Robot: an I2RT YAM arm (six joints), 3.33 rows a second.
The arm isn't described. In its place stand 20 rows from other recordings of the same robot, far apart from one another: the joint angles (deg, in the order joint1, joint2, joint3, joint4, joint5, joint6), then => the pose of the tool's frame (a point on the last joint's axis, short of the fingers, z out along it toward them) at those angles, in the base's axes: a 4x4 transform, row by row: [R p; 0 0 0 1], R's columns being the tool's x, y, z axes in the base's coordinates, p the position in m.
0.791, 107.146, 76.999, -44.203, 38.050, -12.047 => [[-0.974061, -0.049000, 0.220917, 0.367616], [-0.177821, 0.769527, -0.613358, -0.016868], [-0.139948, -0.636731, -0.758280, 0.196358], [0, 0, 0, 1]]
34.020, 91.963, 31.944, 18.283, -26.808, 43.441 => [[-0.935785, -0.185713, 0.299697, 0.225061], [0.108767, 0.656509, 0.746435, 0.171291], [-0.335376, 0.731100, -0.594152, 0.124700], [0, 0, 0, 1]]
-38.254, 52.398, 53.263, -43.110, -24.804, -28.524 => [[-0.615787, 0.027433, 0.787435, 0.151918], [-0.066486, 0.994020, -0.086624, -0.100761], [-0.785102, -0.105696, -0.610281, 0.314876], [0, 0, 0, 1]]
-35.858, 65.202, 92.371, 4.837, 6.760, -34.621 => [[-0.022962, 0.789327, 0.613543, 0.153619], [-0.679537, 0.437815, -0.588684, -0.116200], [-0.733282, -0.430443, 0.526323, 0.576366], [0, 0, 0, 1]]
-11.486, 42.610, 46.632, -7.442, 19.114, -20.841 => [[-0.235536, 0.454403, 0.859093, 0.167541], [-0.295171, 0.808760, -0.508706, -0.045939], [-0.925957, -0.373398, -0.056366, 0.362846], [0, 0, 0, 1]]
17.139, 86.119, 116.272, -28.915, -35.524, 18.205 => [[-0.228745, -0.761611, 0.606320, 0.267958], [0.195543, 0.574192, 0.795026, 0.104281], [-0.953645, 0.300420, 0.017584, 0.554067], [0, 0, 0, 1]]
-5.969, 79.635, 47.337, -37.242, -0.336, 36.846 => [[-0.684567, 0.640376, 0.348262, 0.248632], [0.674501, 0.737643, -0.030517, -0.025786], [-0.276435, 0.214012, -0.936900, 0.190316], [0, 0, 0, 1]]
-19.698, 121.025, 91.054, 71.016, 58.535, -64.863 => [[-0.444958, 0.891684, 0.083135, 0.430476], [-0.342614, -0.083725, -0.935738, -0.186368], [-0.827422, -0.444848, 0.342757, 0.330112], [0, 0, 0, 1]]
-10.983, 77.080, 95.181, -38.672, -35.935, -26.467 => [[-0.137137, -0.498490, 0.855980, 0.270480], [-0.340980, 0.835088, 0.431695, -0.031210], [-0.930014, -0.232670, -0.284497, 0.467839], [0, 0, 0, 1]]
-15.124, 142.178, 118.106, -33.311, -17.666, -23.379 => [[-0.782350, -0.239406, 0.574989, 0.519169], [-0.180219, 0.970698, 0.158953, -0.129124], [-0.596196, 0.020734, -0.802571, 0.139338], [0, 0, 0, 1]]
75.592, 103.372, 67.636, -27.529, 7.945, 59.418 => [[-0.925563, -0.288854, 0.244738, 0.095368], [-0.176084, 0.900707, 0.397140, 0.351444], [-0.335153, 0.324484, -0.884524, 0.178377], [0, 0, 0, 1]]
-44.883, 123.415, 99.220, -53.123, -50.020, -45.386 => [[-0.723398, -0.257358, 0.640673, 0.327271], [0.074932, 0.893186, 0.443399, -0.287437], [-0.686353, 0.368761, -0.626845, 0.193671], [0, 0, 0, 1]]
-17.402, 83.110, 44.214, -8.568, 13.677, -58.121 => [[-0.747630, -0.363043, 0.556102, 0.274302], [-0.630340, 0.651550, -0.422083, -0.094793], [-0.209094, -0.666095, -0.715959, 0.188440], [0, 0, 0, 1]]
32.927, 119.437, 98.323, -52.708, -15.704, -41.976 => [[-0.206978, -0.975231, 0.078009, 0.355755], [-0.901112, 0.221083, 0.372986, 0.241866], [-0.380994, 0.006905, -0.924552, 0.207152], [0, 0, 0, 1]]
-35.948, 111.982, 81.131, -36.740, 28.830, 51.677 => [[0.056135, 0.998342, -0.012721, 0.313758], [0.808269, -0.052920, -0.586430, -0.248729], [-0.586131, 0.022637, -0.809900, 0.186938], [0, 0, 0, 1]]
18.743, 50.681, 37.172, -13.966, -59.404, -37.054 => [[0.185649, -0.970939, 0.151039, 0.166939], [-0.260877, 0.099492, 0.960232, 0.089006], [-0.947353, -0.217669, -0.234824, 0.276348], [0, 0, 0, 1]]
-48.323, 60.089, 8.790, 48.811, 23.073, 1.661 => [[-0.001388, 0.947939, 0.318449, 0.119253], [0.041665, 0.318227, -0.947098, -0.154937], [-0.999131, 0.011953, -0.039938, 0.184016], [0, 0, 0, 1]]
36.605, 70.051, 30.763, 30.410, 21.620, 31.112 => [[-0.241506, -0.160391, 0.957052, 0.219233], [0.418991, 0.872342, 0.251925, 0.146508], [-0.875283, 0.461838, -0.143474, 0.236433], [0, 0, 0, 1]]
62.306, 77.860, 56.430, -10.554, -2.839, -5.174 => [[-0.163654, -0.922397, 0.349859, 0.141297], [-0.505598, 0.382946, 0.773126, 0.272994], [-0.847106, -0.050363, -0.529032, 0.279906], [0, 0, 0, 1]]
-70.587, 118.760, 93.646, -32.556, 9.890, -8.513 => [[-0.419819, 0.907513, 0.013119, 0.144685], [0.752515, 0.356124, -0.553983, -0.428953], [-0.507418, -0.222700, -0.832425, 0.203117], [0, 0, 0, 1]]
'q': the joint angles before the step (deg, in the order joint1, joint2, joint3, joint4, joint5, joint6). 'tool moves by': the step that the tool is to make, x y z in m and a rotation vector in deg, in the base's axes. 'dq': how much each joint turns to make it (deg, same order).
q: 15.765, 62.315, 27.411, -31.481, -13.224, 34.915
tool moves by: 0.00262, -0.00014, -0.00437, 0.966, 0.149, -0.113
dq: -0.472, 1.265, -0.514, 1.909, -1.033, 0.063
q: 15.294, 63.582, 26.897, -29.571, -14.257, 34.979
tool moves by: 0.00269, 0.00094, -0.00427, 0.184, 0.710, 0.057
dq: -0.006, 1.718, -0.088, 1.193, -0.360, 0.090
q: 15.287, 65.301, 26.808, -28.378, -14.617, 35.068
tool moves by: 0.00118, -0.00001, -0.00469, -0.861, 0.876, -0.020
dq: 0.006, 1.473, -0.176, 0.524, 0.564, -0.213
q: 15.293, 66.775, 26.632, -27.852, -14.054, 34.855
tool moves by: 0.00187, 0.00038, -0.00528, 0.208, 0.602, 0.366
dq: -0.136, 1.654, -0.349, 1.391, -0.519, -0.345
